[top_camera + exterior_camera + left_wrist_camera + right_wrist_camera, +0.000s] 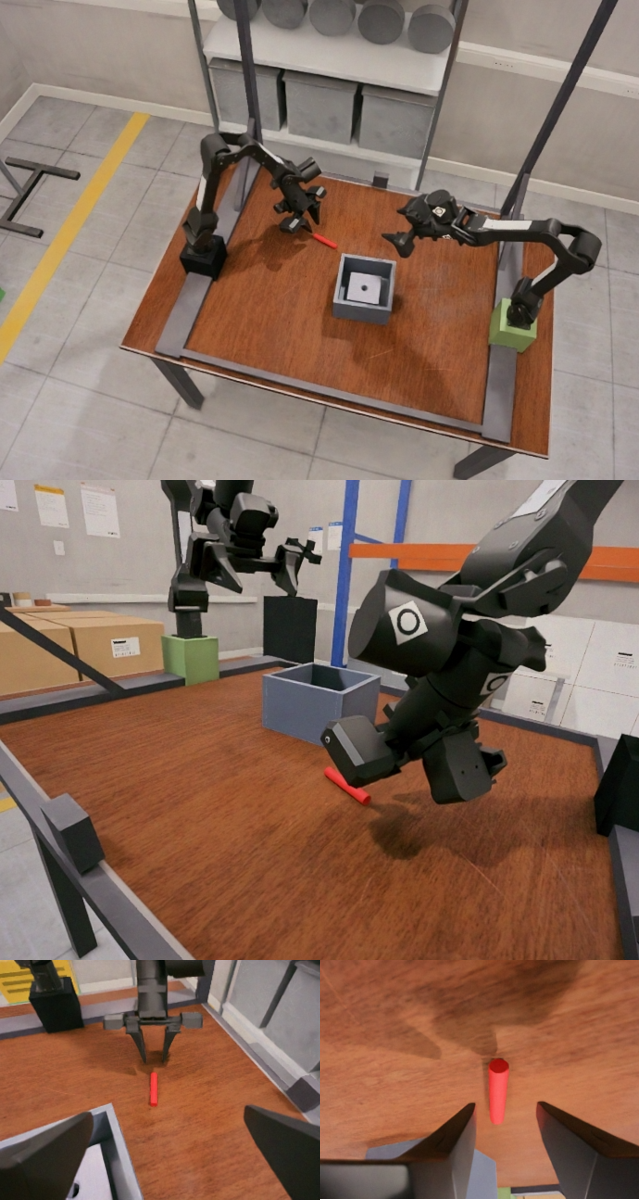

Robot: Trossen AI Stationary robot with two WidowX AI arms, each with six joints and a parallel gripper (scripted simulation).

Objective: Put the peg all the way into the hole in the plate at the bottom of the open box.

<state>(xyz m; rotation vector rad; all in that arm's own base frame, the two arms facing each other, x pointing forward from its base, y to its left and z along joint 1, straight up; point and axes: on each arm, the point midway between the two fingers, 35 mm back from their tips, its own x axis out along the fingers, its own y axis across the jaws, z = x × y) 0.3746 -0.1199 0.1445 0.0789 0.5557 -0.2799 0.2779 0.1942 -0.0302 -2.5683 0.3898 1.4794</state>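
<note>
My right gripper is now 20 mm short of the red peg, 60 mm to the right of it and 60 mm above it. Round my right hand: plate (180 mm ahead, 210 mm to the left, 30 mm below); then grey box (180 mm ahead, 210 mm to the left, 50 mm below).
</note>
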